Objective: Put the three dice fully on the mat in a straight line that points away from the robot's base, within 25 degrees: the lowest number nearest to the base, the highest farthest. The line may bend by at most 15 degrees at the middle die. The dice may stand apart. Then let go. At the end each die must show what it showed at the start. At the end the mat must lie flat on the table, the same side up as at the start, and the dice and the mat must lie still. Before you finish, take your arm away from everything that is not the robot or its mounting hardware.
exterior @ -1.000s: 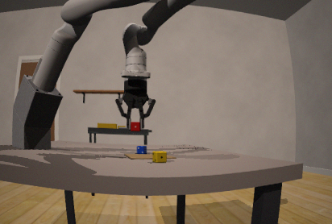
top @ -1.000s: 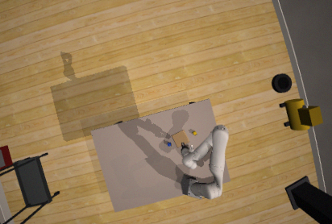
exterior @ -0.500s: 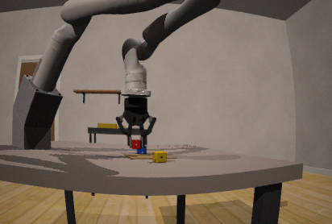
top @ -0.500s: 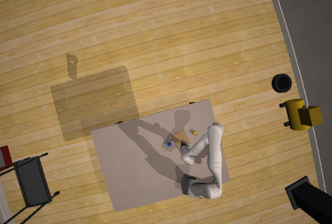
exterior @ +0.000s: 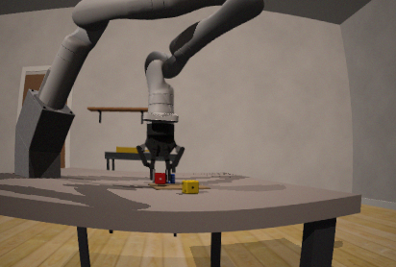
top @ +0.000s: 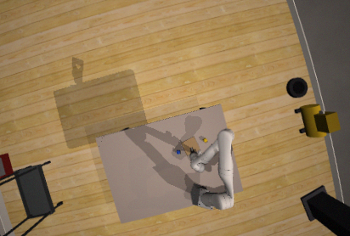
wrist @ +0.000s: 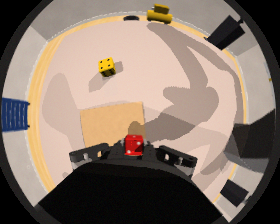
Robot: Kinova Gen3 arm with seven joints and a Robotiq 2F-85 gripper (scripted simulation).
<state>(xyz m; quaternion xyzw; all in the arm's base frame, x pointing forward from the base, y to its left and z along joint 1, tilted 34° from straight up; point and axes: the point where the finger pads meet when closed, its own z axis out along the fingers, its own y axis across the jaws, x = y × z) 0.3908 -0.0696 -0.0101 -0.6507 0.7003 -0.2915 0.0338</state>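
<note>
The red die is 10 mm below my hand. Also, from my hand: yellow die: 160 mm to the right, 40 mm ahead, 20 mm below; tan mat: 40 mm ahead, 30 mm below, 10 mm to the right; blue die: 120 mm to the left, 50 mm ahead, 20 mm below.
</note>
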